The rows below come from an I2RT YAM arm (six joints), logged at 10 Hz.
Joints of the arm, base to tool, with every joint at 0 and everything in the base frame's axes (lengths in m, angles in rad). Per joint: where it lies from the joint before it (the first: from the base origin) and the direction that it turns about. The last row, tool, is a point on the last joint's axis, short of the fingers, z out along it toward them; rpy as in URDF.
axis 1: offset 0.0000 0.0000 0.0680 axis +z
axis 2: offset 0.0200 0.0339 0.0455 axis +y
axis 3: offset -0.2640 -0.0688 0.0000 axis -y
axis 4: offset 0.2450 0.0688 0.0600 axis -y
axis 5: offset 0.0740 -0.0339 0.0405 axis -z
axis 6: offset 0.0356 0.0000 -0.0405 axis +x
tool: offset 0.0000 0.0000 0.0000 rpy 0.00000 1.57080 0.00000
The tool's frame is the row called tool.
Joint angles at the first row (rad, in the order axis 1, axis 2, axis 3, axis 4, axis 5, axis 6):
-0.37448, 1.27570, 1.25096, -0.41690, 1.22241, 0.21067
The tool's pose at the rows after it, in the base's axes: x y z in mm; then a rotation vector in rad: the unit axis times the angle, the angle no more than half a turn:
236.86 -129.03 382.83 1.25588 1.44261 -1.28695
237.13 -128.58 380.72 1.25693 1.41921 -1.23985
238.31 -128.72 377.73 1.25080 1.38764 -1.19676
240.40 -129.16 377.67 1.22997 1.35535 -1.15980
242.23 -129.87 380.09 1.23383 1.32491 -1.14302
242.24 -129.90 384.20 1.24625 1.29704 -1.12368
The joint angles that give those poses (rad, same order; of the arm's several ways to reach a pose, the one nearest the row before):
-0.37508, 1.27343, 1.24698, -0.40959, 1.20840, 0.22865
-0.37430, 1.26369, 1.22336, -0.36542, 1.18468, 0.24080
-0.37430, 1.25393, 1.18818, -0.28642, 1.16271, 0.23292
-0.37429, 1.24725, 1.15854, -0.18683, 1.13849, 0.19795
-0.37430, 1.25161, 1.16000, -0.15151, 1.13783, 0.19770
-0.37432, 1.25250, 1.17239, -0.14959, 1.13894, 0.21682

